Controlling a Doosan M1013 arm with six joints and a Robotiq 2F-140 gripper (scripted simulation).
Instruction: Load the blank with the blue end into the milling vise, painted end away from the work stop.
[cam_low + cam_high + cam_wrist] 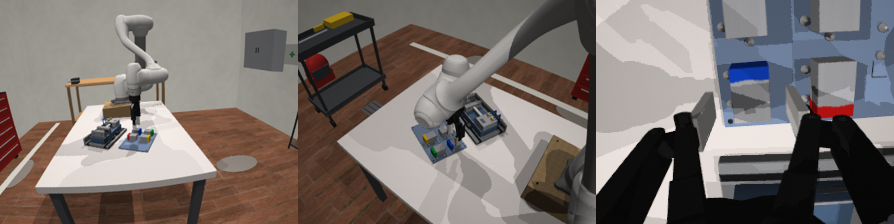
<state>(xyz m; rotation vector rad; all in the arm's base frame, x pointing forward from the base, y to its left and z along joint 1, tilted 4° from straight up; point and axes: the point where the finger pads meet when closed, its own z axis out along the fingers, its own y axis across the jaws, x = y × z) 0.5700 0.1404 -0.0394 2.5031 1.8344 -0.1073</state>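
Now: hand 60 mm above the blue-ended blank. The rest, counted from my hand: red-ended blank (90 mm ahead, 60 mm below, 30 mm to the right); then green blank (90 mm to the left, 60 mm below, 30 mm ahead); then infeed plate (100 mm ahead, 90 mm below, 20 mm to the left).
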